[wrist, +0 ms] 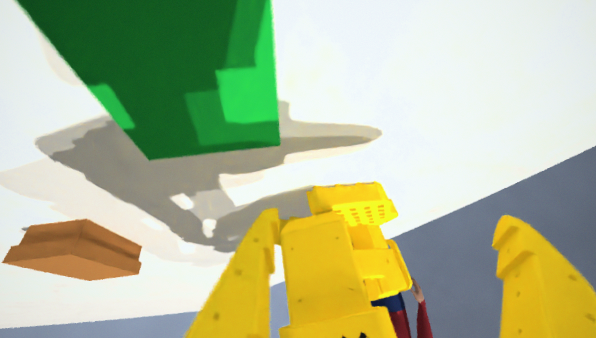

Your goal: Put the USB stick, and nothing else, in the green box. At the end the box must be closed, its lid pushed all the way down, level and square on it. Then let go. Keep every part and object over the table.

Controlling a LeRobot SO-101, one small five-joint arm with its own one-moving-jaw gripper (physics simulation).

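Places are measured from the arm's base along level axes (x ahead, y left, z up), in centimetres.
Pixels of known places: hand, tool point: (278,220); arm's base, link origin: (311,210).
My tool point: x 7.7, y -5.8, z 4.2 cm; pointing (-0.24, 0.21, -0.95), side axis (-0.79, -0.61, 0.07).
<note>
Ahead of a thing's pixels: the offset from my tool point to its top centre. Level surfaces: height alone.
The green box @[dx +4.4, dy -3.1, dz -1.8 cm] (165,65) fills the upper left of the wrist view, large and cut off by the top edge. A plain green surface with shadows on it faces the camera; no opening or lid seam can be made out. My gripper (387,222) is open, with both yellow jaws apart at the lower part of the view and nothing held between them. The box shows above and to the left of the jaw tips in the picture, apart from them. The USB stick does not show in this view.
An orange-brown stepped block @[dx +6.7, dy +15.4, dz -1.8 cm] (75,252) lies on the white table @[dz -4.2 cm] (450,75) at the lower left. The arm's yellow base (320,265) shows between the jaws. The table's edge runs along the right and bottom, with grey floor (550,200) beyond.
</note>
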